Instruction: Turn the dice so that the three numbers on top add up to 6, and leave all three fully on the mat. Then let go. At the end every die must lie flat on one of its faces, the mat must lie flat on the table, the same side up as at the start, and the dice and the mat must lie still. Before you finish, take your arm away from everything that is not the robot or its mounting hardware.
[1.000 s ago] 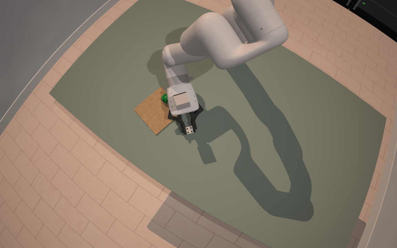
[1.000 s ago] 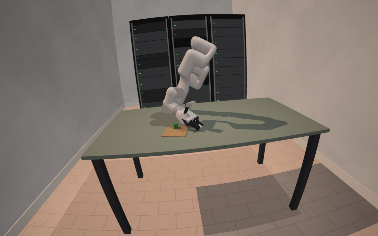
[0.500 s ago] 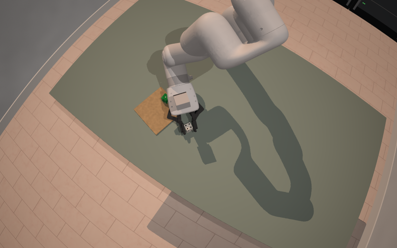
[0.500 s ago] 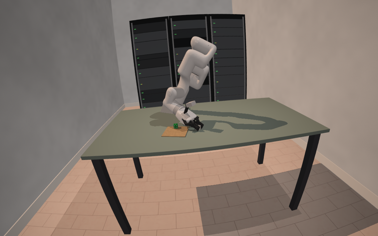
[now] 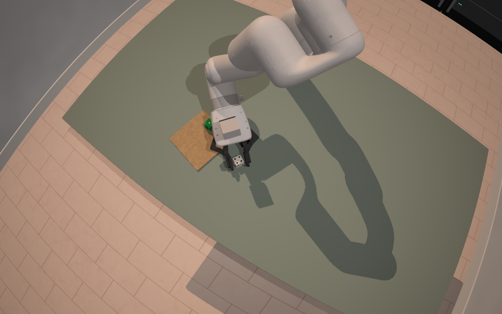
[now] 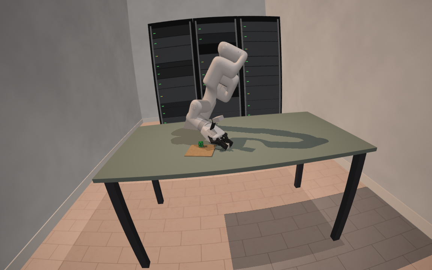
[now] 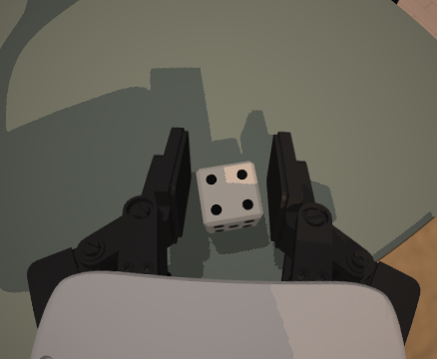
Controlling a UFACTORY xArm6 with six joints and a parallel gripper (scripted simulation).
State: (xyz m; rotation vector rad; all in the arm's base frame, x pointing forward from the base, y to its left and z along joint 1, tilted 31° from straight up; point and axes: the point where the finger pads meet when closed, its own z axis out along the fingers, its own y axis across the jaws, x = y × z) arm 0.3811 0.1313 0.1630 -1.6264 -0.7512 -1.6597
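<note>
Now: hand 1 cm above the white die. From my hand the other things lie so: black die (6 cm behind, 3 cm to the right, 1 cm below); brown mat (14 cm to the right, 2 cm below, 2 cm ahead); green die (14 cm to the right, 3 cm behind, 1 cm below).
</note>
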